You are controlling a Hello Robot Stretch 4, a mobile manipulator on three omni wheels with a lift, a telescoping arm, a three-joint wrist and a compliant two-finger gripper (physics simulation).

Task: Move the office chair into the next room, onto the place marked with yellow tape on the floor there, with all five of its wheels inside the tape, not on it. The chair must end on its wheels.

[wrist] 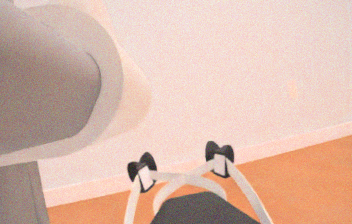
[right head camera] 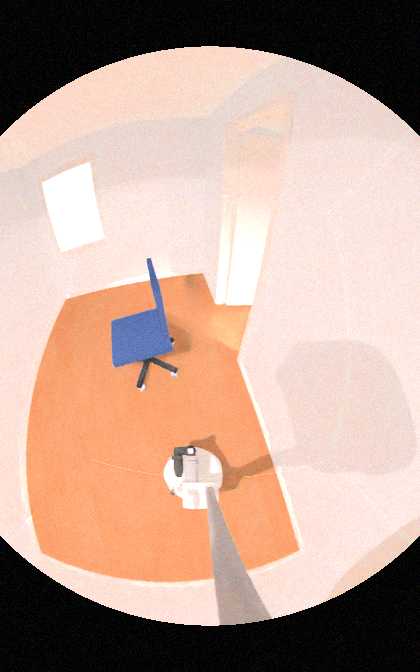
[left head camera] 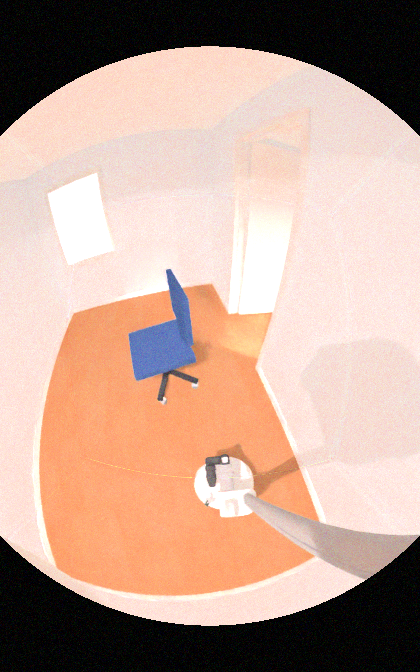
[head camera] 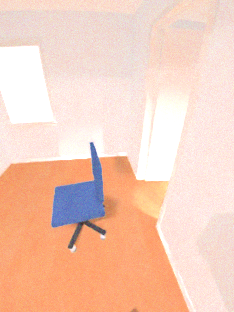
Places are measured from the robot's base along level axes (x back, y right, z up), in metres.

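Pixels of known places: gripper, between the fingertips: (wrist: 180,158) (left head camera: 214,506).
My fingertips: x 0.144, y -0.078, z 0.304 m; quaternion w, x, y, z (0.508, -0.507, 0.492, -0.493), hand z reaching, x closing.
Note:
Behind a point stands the place of what it marks.
The blue office chair (head camera: 77,202) @(z 0.443, x -0.988, y -0.427 m) (left head camera: 161,350) @(z 0.443, x -0.971, y -0.405 m) (right head camera: 139,337) stands upright on the orange floor ahead, left of the doorway. Its backrest is on the side toward the doorway. Two dark legs with pale wheels show at its near side; the other wheels are mostly or wholly hidden under the seat. My gripper (wrist: 180,158) @(z 0.304, x 0.144, y -0.078 m) is open and empty in the wrist view, with its fingertips apart in front of a wall and its skirting. It is well away from the chair, close over my base. The yellow tape marking does not show in these views.
The doorway, with its pale frame (head camera: 143,150) @(z 0.557, x -1.917, y 0.326 m) (left head camera: 235,260) @(z 0.732, x -1.923, y 0.320 m) (right head camera: 223,250), is at the far right, beyond the near end of the right wall (head camera: 210,165) @(z 1.100, x -0.740, y 0.514 m). A bright window (head camera: 26,85) @(z 1.442, x -2.418, y -1.594 m) is in the far wall. My white round base (left head camera: 202,486) @(z 0.187, x 0.013, y -0.145 m) (right head camera: 171,474) stands near the right wall.

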